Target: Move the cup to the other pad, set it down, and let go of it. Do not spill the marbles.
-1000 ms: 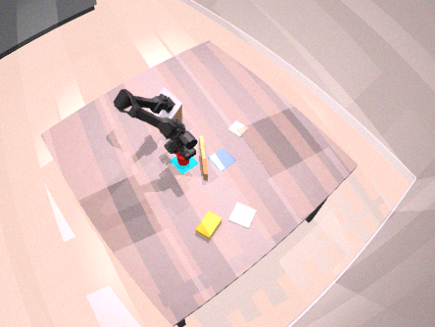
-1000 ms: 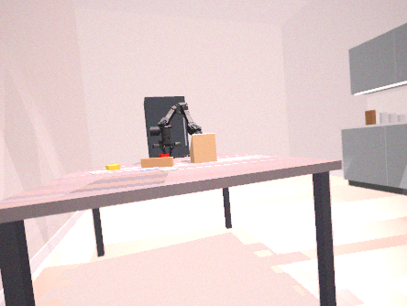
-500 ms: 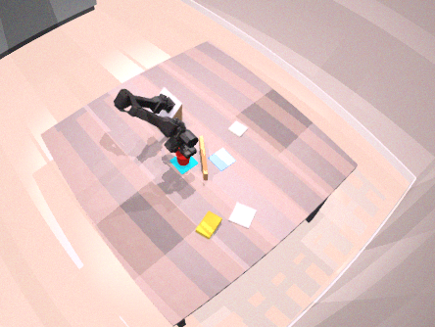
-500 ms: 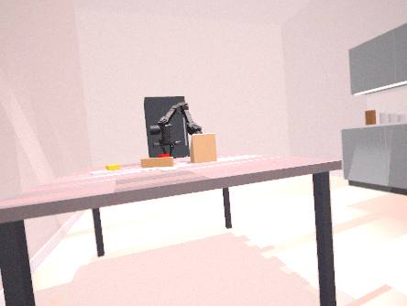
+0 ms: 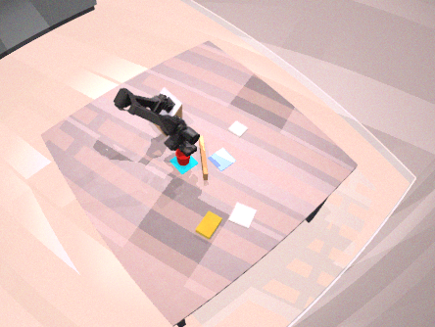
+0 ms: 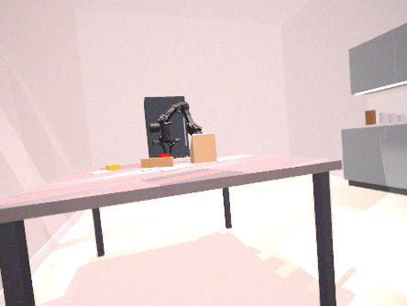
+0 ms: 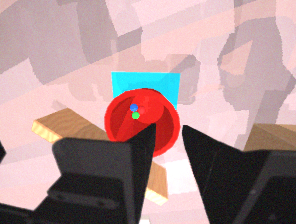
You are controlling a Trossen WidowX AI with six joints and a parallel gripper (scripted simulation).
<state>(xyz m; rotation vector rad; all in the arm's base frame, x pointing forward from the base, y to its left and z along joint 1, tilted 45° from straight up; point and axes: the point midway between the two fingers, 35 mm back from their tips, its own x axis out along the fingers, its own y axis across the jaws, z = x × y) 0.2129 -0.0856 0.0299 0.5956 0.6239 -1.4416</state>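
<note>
Right now the red cup is 3 cm below my gripper tip and 3 cm ahead of it. Also, from my gripper tip: yellow block: 37 cm ahead, 12 cm to the right, 5 cm below; then wooden bar: 8 cm to the left, 8 cm ahead, 5 cm below; then light blue pad: 16 cm to the left, 13 cm ahead, 8 cm below.
</note>
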